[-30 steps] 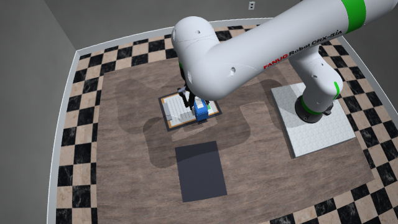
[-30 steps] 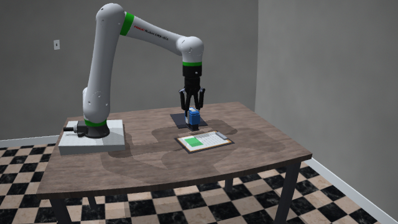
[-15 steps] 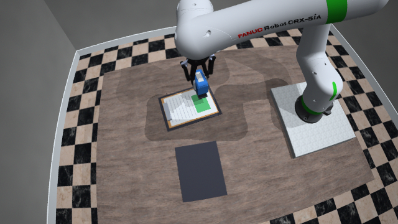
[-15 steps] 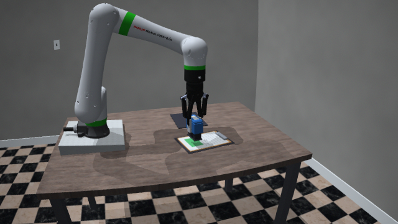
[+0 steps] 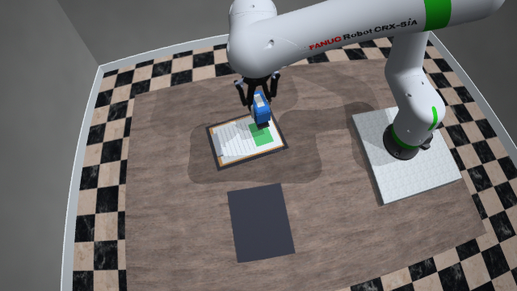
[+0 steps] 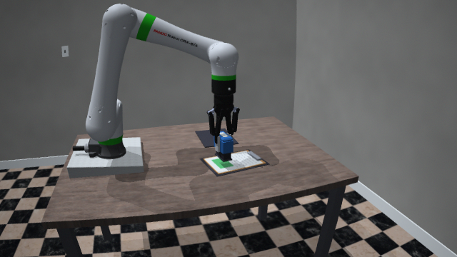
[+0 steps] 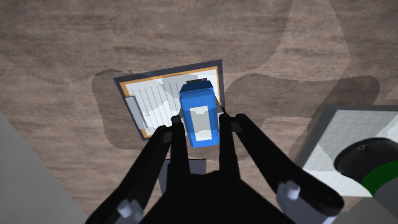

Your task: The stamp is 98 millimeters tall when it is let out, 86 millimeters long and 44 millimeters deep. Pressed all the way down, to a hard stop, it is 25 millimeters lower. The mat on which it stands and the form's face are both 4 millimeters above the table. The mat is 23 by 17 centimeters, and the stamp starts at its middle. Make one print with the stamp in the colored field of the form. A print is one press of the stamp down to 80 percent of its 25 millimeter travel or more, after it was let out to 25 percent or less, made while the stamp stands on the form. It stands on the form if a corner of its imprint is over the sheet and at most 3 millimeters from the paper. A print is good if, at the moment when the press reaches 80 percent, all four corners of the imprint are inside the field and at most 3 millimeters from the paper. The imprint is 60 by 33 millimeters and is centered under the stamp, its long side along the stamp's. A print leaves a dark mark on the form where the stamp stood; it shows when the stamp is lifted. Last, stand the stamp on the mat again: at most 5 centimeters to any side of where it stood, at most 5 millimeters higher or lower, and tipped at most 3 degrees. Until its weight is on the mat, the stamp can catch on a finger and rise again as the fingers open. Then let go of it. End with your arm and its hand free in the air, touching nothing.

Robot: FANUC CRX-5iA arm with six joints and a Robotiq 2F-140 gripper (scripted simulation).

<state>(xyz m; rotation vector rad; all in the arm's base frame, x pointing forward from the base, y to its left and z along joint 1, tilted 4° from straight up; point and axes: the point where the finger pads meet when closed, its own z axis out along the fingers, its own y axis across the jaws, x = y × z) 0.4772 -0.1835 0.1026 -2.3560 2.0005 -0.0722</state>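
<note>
Right now my hand is 6 cm short of the mat, 34 cm to the right of it and 11 cm above it. The rest, counted from my hand: form 8 cm ahead, 4 cm to the left, 11 cm below; blue stamp 2 cm below.
</note>
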